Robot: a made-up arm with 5 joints.
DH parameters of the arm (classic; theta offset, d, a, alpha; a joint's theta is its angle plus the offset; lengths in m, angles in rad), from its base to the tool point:
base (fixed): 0 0 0.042 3.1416
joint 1: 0 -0.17 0.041 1.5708
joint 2: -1.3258 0 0.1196 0
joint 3: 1.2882 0 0.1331 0
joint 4: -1.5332 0.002 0 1.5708
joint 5: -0.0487 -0.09 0 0
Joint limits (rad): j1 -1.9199..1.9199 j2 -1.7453..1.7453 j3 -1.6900..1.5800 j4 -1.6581..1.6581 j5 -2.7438..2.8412
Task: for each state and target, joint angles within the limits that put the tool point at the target. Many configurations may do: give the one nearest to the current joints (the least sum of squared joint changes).
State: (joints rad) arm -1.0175 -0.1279 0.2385 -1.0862 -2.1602
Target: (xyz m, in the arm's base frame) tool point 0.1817 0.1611 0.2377
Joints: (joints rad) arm -0.8470 -0.3036 1.0857 -1.2242 -2.1602
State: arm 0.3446 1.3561 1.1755 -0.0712 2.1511
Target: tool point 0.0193 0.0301 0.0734
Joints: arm 0.8716 1.2780 1.3963 0.0322 2.1511
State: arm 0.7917 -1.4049 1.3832 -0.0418 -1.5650
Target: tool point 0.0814 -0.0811 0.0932
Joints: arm 1.1407 -0.8116 1.5800 0.6436 -1.5650
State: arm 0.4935 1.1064 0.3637 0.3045 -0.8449
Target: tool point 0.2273 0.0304 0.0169
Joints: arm -0.1520 0.7972 0.4312 0.4077 -0.8449
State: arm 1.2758 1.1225 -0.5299 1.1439 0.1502
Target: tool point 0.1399 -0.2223 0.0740
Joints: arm 1.1642 0.9086 -0.4151 1.3815 0.1502
